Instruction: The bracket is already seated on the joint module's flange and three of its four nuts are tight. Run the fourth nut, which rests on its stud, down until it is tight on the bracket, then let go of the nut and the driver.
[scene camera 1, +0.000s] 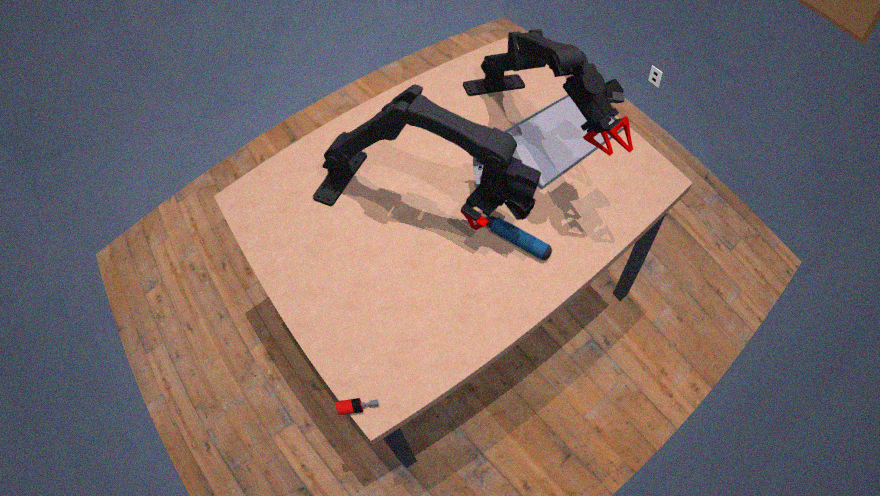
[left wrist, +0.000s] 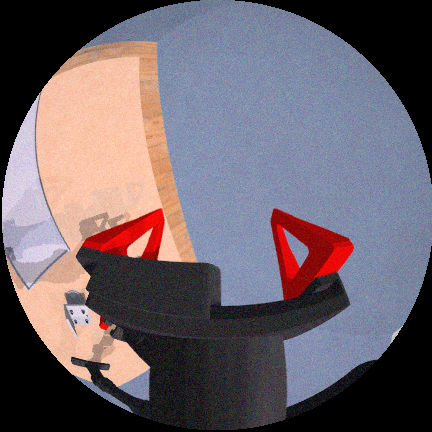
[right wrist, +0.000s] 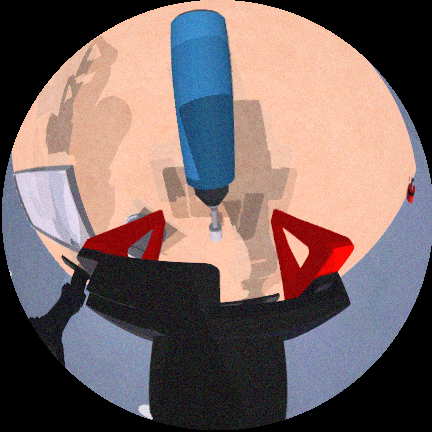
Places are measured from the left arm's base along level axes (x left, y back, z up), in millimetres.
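Where they show: left gripper, fingertip midpoint: (scene camera 1: 621, 152) (left wrist: 217, 214); right gripper, fingertip midpoint: (scene camera 1: 485, 215) (right wrist: 217, 215); left arm's base at its link origin: (scene camera 1: 494, 85) (right wrist: 81, 270); right arm's base at its link origin: (scene camera 1: 340, 176) (left wrist: 89, 363) (right wrist: 248, 301).
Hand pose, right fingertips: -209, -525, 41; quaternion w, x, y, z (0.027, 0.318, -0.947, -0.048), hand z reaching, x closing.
Things, the pixels of their top centre, and the offset from my right fingertips, as dx, dy, dz.
- blue driver at its top centre: (right wrist: 204, 133) (scene camera 1: 509, 227) +47, -49, +0
- socket at its top centre: (right wrist: 214, 226) -15, +24, -14
- small red-handled tool at its top centre: (scene camera 1: 356, 403) -412, -393, -7
The blue driver (scene camera 1: 520, 238) (right wrist: 205, 100) lies on the table, its metal shaft and socket (right wrist: 215, 233) pointing toward my right gripper. My right gripper (scene camera 1: 479, 223) (right wrist: 217, 215) is open and empty, low over the driver's shaft end; in the right wrist view the shaft shows between the fingers. The bracket (scene camera 1: 477, 171) (left wrist: 79, 315) sits on the joint module, mostly hidden behind the right arm in the scene view. Dark nut spots show on its plate; which is loose I cannot tell. My left gripper (scene camera 1: 621, 150) (left wrist: 217, 214) is open and empty, raised near the table's right edge.
A pale, dark-rimmed tray (scene camera 1: 551, 163) (left wrist: 17, 190) (right wrist: 52, 200) lies between the left arm and the bracket. A small red-handled tool (scene camera 1: 349, 406) (right wrist: 411, 192) lies at the table's near corner, overhanging the edge in the scene view.
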